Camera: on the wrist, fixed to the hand. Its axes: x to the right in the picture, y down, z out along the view.
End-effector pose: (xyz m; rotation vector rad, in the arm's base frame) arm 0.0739 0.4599 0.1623 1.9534 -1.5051 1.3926
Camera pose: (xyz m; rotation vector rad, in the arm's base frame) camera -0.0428 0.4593 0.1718 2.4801 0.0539 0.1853
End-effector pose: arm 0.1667 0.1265 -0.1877 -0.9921 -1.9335 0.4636
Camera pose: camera 0.2613 0.1912 -0.2119 0.7021 -2.5449 -0.2231
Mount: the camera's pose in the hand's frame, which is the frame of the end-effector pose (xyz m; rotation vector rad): 0.0109 0.0984 -0.0625 -0.0583 -0.5286 -1.4497
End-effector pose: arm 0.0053 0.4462 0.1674 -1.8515 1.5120 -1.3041
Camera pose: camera -0.1000 0.4189 0.1241 2.8993 0.2557 0.9116
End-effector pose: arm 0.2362 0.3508 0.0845 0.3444 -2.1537 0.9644
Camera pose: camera 0.2116 0.4641 0.0678 1.9134 -1.6120 -0.0709
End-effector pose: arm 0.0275 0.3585 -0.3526 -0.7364 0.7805 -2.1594
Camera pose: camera 0.0196 0.3137 -0.4605 1.6849 0.0922 2.0858
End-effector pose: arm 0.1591 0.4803 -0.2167 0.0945 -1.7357 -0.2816
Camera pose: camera 0.2275 0.5646 -0.1727 1.3486 -1.8673 -1.5003
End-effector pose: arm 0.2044 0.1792 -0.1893 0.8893 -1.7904 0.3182
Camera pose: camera 0.1772 0.2794 -0.1352 2.0621 -1.1253 -0.9577
